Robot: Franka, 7 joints.
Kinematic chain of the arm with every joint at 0, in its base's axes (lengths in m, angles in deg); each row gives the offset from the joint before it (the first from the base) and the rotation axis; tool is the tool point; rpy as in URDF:
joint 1: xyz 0 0 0.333 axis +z
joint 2: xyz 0 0 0 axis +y
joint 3: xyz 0 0 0.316 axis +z
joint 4: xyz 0.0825 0 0 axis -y
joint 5: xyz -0.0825 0 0.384 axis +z
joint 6: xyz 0 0 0 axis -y
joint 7: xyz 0.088 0 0 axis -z
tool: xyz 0 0 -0.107 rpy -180 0 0
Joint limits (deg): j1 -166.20..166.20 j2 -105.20..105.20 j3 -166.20..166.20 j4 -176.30..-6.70 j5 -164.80..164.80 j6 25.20..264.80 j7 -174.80..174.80
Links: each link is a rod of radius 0.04 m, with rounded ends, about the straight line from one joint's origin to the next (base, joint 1, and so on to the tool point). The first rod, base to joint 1, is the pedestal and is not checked.
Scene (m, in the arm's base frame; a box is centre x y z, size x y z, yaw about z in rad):
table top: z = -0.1
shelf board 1: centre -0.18 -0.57 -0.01 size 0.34 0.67 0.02 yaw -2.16
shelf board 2: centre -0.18 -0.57 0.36 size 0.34 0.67 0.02 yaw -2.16
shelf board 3: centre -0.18 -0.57 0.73 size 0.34 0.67 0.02 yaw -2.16
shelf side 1: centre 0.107 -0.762 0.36 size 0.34 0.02 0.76 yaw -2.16
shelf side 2: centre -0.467 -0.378 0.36 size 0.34 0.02 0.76 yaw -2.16
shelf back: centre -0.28 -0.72 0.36 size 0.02 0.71 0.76 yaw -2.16
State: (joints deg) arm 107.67 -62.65 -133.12 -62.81 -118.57 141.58 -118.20
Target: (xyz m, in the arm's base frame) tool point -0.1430 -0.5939 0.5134
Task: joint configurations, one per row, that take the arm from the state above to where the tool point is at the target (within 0.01 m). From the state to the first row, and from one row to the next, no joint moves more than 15 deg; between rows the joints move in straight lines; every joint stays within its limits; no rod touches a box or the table.
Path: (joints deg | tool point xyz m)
1: 102.91 -49.35 -137.26 -73.57 -119.69 144.79 -118.20 | 0.5281 -0.5693 0.3752
2: 98.16 -36.04 -141.39 -84.32 -120.81 148.01 -118.20 | 0.4678 -0.5661 0.4218
3: 93.40 -22.74 -145.52 -95.08 -121.92 151.22 -118.20 | 0.3952 -0.5583 0.4567
4: 88.65 -9.43 -149.66 -105.83 -123.04 154.43 -118.20 | 0.3139 -0.5423 0.4839
5: 83.89 3.87 -153.79 -116.59 -124.16 157.65 -118.20 | 0.2290 -0.5142 0.5044
6: 79.14 17.18 -157.93 -127.35 -125.28 160.86 -118.20 | 0.1470 -0.4722 0.5177
7: 74.38 30.48 -162.06 -138.10 -126.39 164.07 -118.20 | 0.0746 -0.4173 0.5216
8: 69.63 43.78 -166.20 -148.86 -127.51 167.29 -118.20 | 0.0171 -0.3544 0.5134
9: 67.67 32.02 -166.20 -138.99 -125.83 162.05 -118.20 | -0.0095 -0.4164 0.5332
10: 65.71 20.25 -166.20 -129.11 -124.15 156.81 -118.20 | -0.0455 -0.4793 0.5405
11: 63.75 8.48 -166.20 -119.24 -122.47 151.57 -118.20 | -0.0904 -0.5396 0.5341
12: 61.79 -3.29 -166.20 -109.37 -120.79 146.33 -118.20 | -0.1430 -0.5939 0.5134

